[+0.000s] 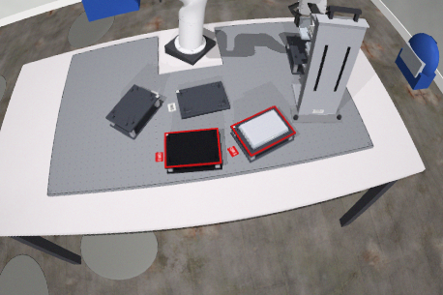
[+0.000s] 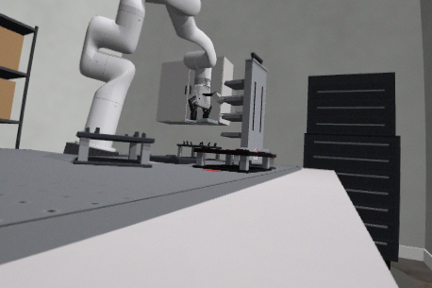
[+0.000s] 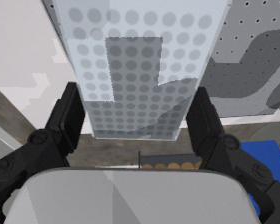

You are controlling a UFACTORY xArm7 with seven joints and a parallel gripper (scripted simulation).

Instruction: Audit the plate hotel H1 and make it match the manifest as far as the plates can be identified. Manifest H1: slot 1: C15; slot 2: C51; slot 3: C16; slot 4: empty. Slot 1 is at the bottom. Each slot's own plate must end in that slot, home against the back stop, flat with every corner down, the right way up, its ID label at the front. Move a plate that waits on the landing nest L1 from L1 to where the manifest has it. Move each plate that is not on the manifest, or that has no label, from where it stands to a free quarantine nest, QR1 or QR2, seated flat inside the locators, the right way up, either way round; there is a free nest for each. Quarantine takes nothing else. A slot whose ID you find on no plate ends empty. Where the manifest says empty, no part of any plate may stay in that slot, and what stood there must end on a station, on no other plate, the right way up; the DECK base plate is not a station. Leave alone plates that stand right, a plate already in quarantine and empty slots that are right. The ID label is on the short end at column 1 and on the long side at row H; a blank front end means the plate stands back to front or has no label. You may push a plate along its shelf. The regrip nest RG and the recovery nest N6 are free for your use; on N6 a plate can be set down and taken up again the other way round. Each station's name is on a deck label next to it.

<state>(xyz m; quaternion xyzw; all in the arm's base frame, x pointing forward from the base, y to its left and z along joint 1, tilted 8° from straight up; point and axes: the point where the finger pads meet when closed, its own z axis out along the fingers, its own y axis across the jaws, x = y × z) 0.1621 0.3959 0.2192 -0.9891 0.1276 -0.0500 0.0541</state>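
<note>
Now: the RG label 18 cm below my hand, 9 cm behind it and 2 cm to the left of it. The rest, counted from my hand: H1 label: 18 cm below, 16 cm ahead, 6 cm to the left; then white plate: 30 cm ahead, 28 cm to the right, 13 cm below; then plate labelled C16: 18 cm ahead, 8 cm above, 5 cm to the right.
</note>
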